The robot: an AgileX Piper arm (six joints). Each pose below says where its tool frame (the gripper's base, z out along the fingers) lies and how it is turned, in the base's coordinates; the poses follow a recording.
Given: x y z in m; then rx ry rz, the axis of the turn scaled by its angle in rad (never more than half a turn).
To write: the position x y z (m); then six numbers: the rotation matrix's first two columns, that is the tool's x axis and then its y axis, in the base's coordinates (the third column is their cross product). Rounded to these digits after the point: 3 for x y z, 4 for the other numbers.
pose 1, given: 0.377 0.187 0.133 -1.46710 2.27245 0.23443
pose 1, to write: 0.377 0.187 0.133 -0.3526 -0.8283 -0.4354 -0.8998 0.4279 -0.0855
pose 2, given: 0.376 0.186 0.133 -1.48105 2.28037 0.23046
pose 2, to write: 0.376 0.186 0.133 -0.3516 -0.8351 -0.4230 -0.9029 0.4219 -0.0825
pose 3, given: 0.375 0.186 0.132 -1.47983 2.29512 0.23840
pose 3, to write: 0.375 0.186 0.132 -0.3611 -0.8343 -0.4165 -0.9021 0.4257 -0.0705
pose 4, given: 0.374 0.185 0.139 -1.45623 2.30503 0.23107
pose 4, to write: 0.374 0.185 0.139 -0.3755 -0.8270 -0.4184 -0.8936 0.4428 -0.0733
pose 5, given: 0.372 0.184 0.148 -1.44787 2.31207 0.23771
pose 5, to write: 0.372 0.184 0.148 -0.3831 -0.8230 -0.4194 -0.8911 0.4488 -0.0668
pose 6, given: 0.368 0.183 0.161 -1.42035 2.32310 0.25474
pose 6, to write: 0.368 0.183 0.161 -0.4009 -0.8095 -0.4289 -0.8832 0.4659 -0.0537
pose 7, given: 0.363 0.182 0.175 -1.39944 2.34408 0.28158
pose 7, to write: 0.363 0.182 0.175 -0.4224 -0.7974 -0.4308 -0.8768 0.4800 -0.0287
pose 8, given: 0.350 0.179 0.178 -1.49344 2.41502 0.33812
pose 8, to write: 0.350 0.179 0.178 -0.4257 -0.8318 -0.3561 -0.8976 0.4378 0.0504
